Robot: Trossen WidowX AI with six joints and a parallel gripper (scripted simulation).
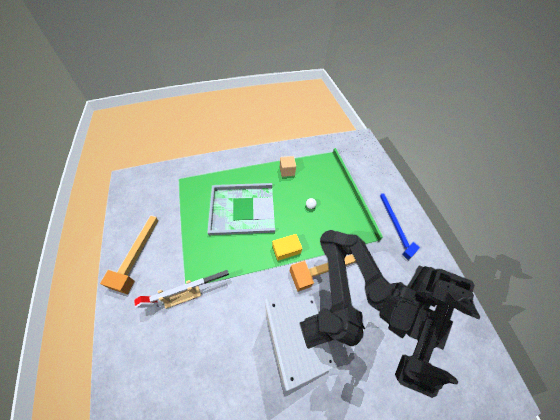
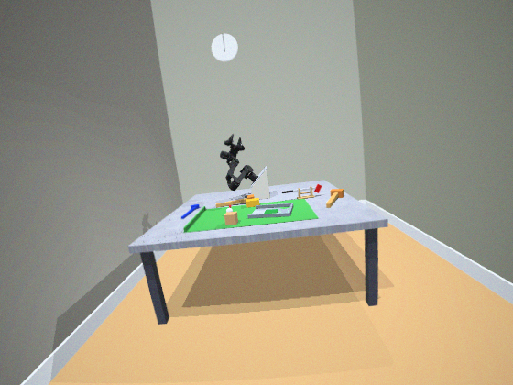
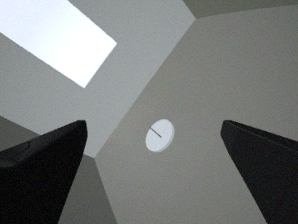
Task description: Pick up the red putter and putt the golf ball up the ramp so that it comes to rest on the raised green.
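Right now my gripper tip is 500 mm above the small red cube, 350 mm short of it and 80 mm to the left of it. The rest, counted from my gripper tip: blue putter 500 mm below, 380 mm to the right, 350 mm ahead; then yellow block 490 mm below, 380 mm ahead, 80 mm to the left; then red putter 450 mm to the left, 450 mm below, 310 mm ahead.
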